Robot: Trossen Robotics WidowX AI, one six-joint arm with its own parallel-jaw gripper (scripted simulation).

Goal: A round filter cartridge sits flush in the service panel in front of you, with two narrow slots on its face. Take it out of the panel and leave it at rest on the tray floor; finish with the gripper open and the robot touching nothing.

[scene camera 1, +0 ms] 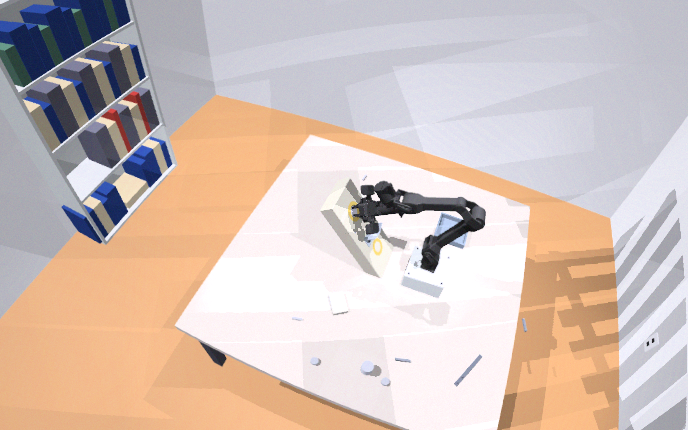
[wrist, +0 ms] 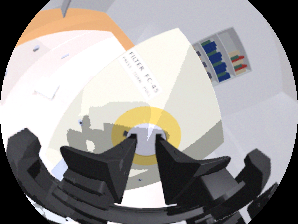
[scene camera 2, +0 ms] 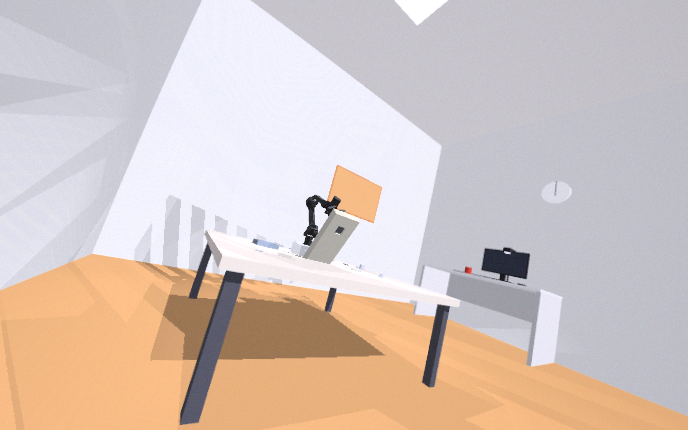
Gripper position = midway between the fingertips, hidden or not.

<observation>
In view: the gripper (scene camera 1: 352,211), a round filter cartridge (wrist: 146,133) and a service panel (scene camera 1: 373,260).
The gripper shows as well in the wrist view (wrist: 146,137). The service panel is seen too in the wrist view (wrist: 162,81) and in scene camera 2 (scene camera 2: 339,226). Scene camera 2 misses the round filter cartridge, which is hidden by the service panel.
</observation>
